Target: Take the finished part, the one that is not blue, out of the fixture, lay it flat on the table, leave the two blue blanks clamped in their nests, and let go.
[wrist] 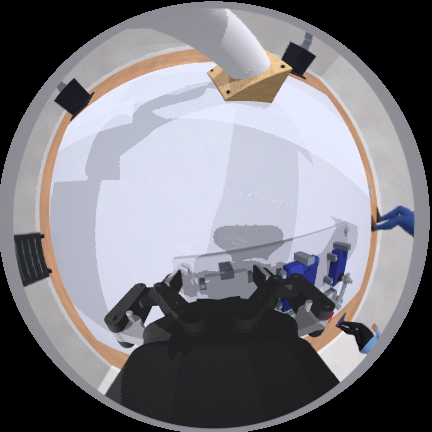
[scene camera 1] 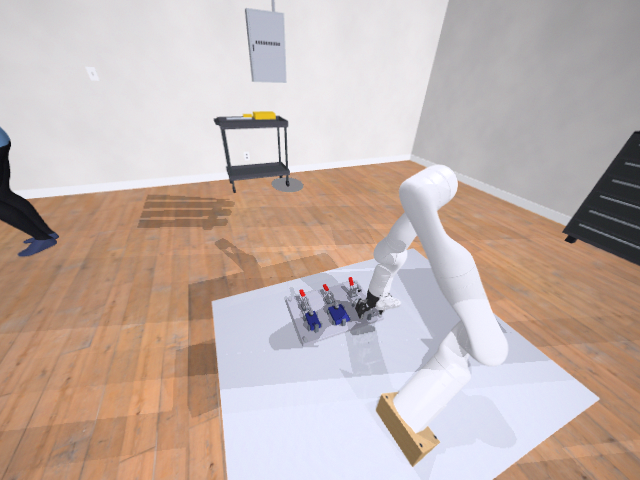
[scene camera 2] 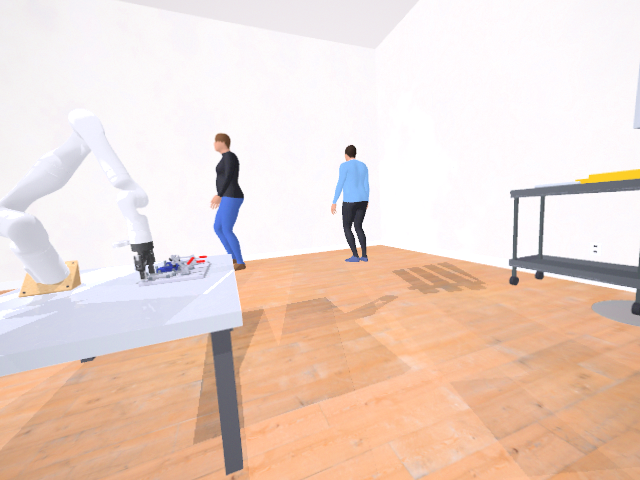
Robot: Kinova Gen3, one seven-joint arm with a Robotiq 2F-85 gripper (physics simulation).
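Seen in the pictures: gripper, fingertip midpoint: (wrist: 216, 275) (scene camera 1: 370, 315) (scene camera 2: 148, 276); arm's base at its link origin: (wrist: 247, 65) (scene camera 1: 406, 413) (scene camera 2: 54, 274).
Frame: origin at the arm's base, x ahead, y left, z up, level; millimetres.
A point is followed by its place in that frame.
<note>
The finished part (wrist: 227, 287) @(x 347, y -139, z -31 mm) is a light grey plate in the nest at one end of the fixture (scene camera 1: 298, 319) @(x 454, y 116, z -46 mm) (scene camera 2: 199, 274) (wrist: 322, 244) @(x 357, y 37, z -47 mm). In the wrist view it lies between the fingers, and the gripper body hides some of it. My gripper (scene camera 1: 364, 314) @(x 330, y -147, z -36 mm) (scene camera 2: 146, 276) @(x 330, y -147, z -36 mm) (wrist: 216, 275) @(x 330, y -147, z -36 mm) points down, low over that nest, open, with a finger on either side of the part. Finger contact cannot be told. The wide blue blank (scene camera 1: 338, 314) @(x 387, y -29, z -26 mm) (wrist: 300, 275) sits in the middle nest. The narrow blue blank (scene camera 1: 311, 320) @(x 409, y 82, z -21 mm) (wrist: 338, 266) @(x 406, y 61, z -21 mm) sits in the far nest.
Red clamp handles (scene camera 1: 302, 292) @(x 543, y 55, z -5 mm) (scene camera 1: 325, 287) @(x 527, y -49, z -10 mm) (scene camera 1: 351, 281) @(x 487, y -158, z 13 mm) stand along the fixture's back side. The white table (scene camera 1: 258, 413) @(x 220, y 355, z -62 mm) (scene camera 2: 155, 322) @(x 406, y -649, z -62 mm) carries the arm's wooden base (scene camera 1: 405, 428) @(x -29, y 45, z 38 mm) (scene camera 2: 72, 276) @(x 57, y -14, z -15 mm) (wrist: 255, 87) @(x 62, y -6, z -24 mm). A dark cart (scene camera 1: 253, 122) (scene camera 2: 568, 266) stands away from the table.
</note>
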